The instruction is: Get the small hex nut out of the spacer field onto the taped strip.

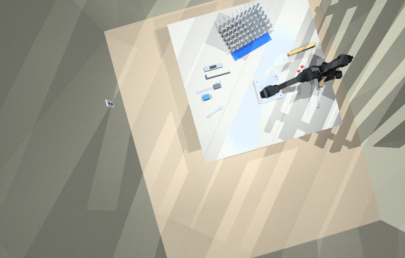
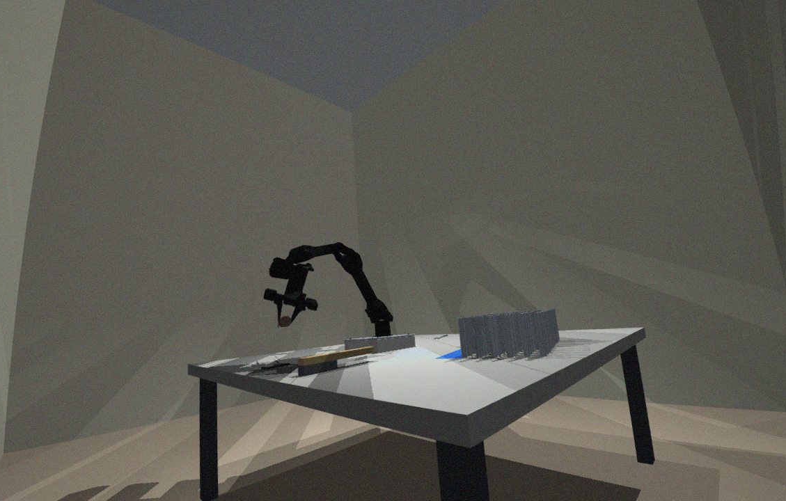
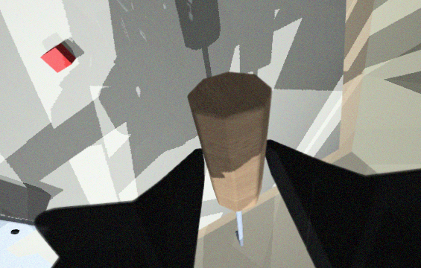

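The wooden-handled pick lies 100 mm behind my gripper tip and 40 mm to the left of it. The rest, counted from my gripper tip: grey bar: 800 mm to the left, 380 mm ahead, 120 mm below; blue taped strip: 480 mm ahead, 420 mm to the left, 140 mm below; blue block: 930 mm to the left, 140 mm ahead, 120 mm below.
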